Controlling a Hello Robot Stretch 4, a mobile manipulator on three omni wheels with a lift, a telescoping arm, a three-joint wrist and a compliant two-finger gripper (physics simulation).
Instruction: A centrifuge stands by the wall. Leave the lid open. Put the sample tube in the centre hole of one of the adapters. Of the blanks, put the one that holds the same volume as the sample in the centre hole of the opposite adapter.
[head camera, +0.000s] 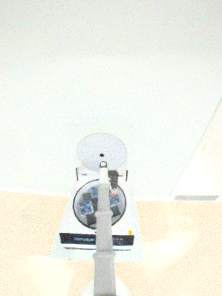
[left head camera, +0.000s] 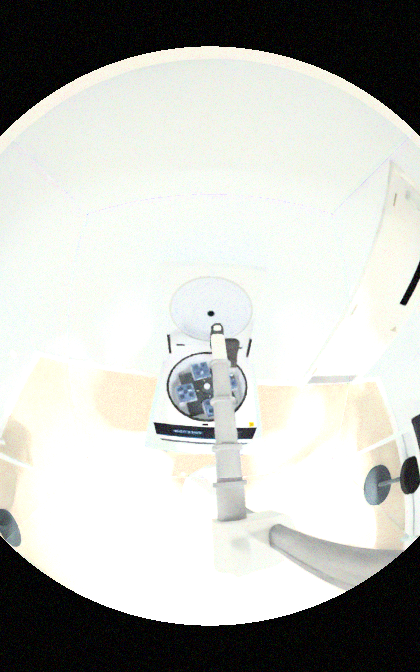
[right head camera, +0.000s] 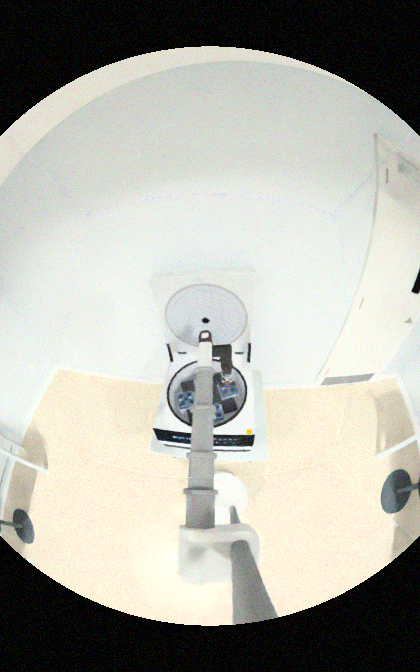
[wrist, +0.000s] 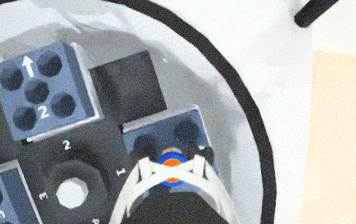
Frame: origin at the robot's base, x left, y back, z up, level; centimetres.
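Seen in the pictures: gripper, between the fingertips: (head camera: 113, 197) (wrist: 171, 154).
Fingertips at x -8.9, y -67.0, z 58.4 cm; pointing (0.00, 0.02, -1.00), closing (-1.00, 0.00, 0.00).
Observation:
A point is followed by its place in that frame.
The centrifuge (head camera: 75, 239) {x 20.7, y -35.6, z 56.2 cm} (left head camera: 165, 429) (right head camera: 165, 435) stands by the wall, its lid (head camera: 95, 145) {x 6.8, y -89.9, z 101.6 cm} (left head camera: 200, 300) (right head camera: 195, 307) open. In the wrist view my gripper (wrist: 171, 154) {x -8.9, y -67.0, z 58.4 cm} is shut on the sample tube (wrist: 172, 169), which has an orange and blue cap. A short amber stretch of tube shows below the cap. It is upright at the centre of the blue adapter 1 (wrist: 163, 129) {x -8.1, y -70.1, z 58.5 cm}; how deep it sits is hidden. Adapter 2 (wrist: 50, 84) {x 5.1, y -76.0, z 58.5 cm} shows empty holes. Adapter 3 (wrist: 15, 185) {x 12.0, y -63.1, z 56.8 cm} is partly in view. The blanks do not show.
The white rotor hub (wrist: 72, 193) {x 3.0, y -62.9, z 59.2 cm} is left of my gripper, and the bowl's black rim (wrist: 250, 110) {x -17.2, y -72.2, z 62.4 cm} curves round on the right. My arm (head camera: 104, 235) {x -0.2, y -24.7, z 100.3 cm} (left head camera: 227, 430) (right head camera: 202, 430) passes above the centrifuge and hides part of the bowl. A door (right head camera: 360, 300) is at the right.

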